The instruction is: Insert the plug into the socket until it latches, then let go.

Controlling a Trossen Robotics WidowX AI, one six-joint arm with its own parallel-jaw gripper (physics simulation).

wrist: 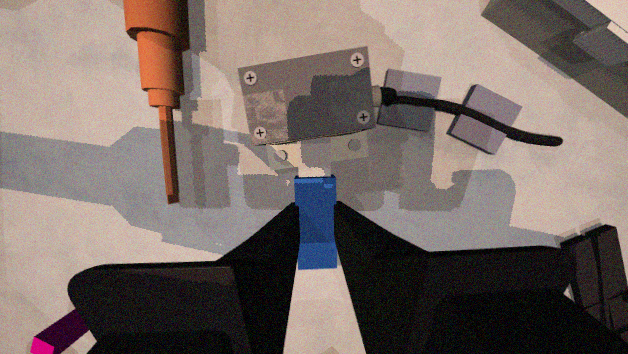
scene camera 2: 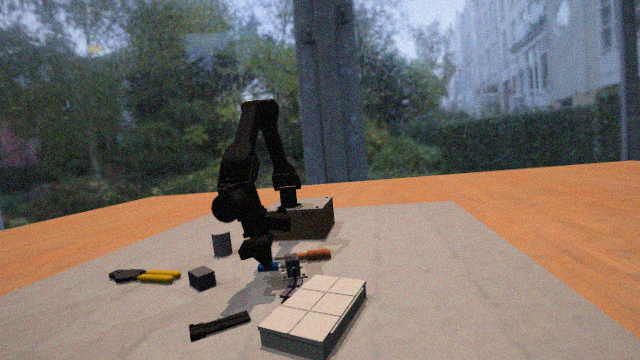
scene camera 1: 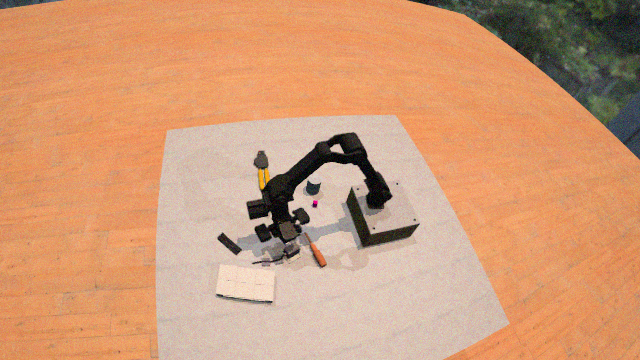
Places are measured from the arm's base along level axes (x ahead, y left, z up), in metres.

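Where they show: gripper, fingertip midpoint: (wrist: 315, 209) (scene camera 2: 270, 268); arm's base, origin of the base link: (scene camera 2: 289, 206) (scene camera 1: 375, 201).
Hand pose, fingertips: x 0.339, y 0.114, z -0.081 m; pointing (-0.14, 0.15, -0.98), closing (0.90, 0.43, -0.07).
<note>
Each offset is from my fingertips to the top centre of the thing. "*": to the spot under its first point.
A blue plug {0.002 m back, 0.004 m left, 0.010 m up} (wrist: 316, 215) (scene camera 2: 267, 267) is clamped between the fingertips of my gripper (wrist: 315, 209) (scene camera 2: 265, 262), which is shut on it. The socket is a grey box {0.021 m back, 0.049 m left, 0.022 m up} (wrist: 327, 90) (scene camera 1: 291, 250) (scene camera 2: 292, 266) with screws at its corners, on a pale base. The plug's blue body is below the socket in the wrist view, apart from the housing. A pale grey patch lies between them; whether it is the plug's tip inside the opening is unclear. The housing is turned slightly relative to the plug. The socket's opening is hidden.
A black cable {* 0.061 m ahead, 0.083 m left, 0.017 m down} (wrist: 475, 115) leaves the socket's side over grey blocks. An orange screwdriver {0.106 m back, 0.034 m left, 0.009 m up} (scene camera 1: 318, 254) (scene camera 2: 315, 255) (wrist: 160, 62) lies beside it. A tiled box {0.138 m ahead, 0.178 m left, 0.012 m up} (scene camera 1: 246, 283) (scene camera 2: 320, 300), black bar {0.203 m ahead, 0.018 m left, 0.008 m down} (scene camera 1: 229, 243) (scene camera 2: 220, 326), pliers (scene camera 1: 261, 161) (scene camera 2: 159, 276), cylinder {0.123 m back, 0.248 m right, 0.047 m up} (scene camera 1: 313, 187) (scene camera 2: 221, 245) and magenta cube {0.126 m back, 0.167 m right, 0.002 m up} (scene camera 1: 315, 204) lie around.
</note>
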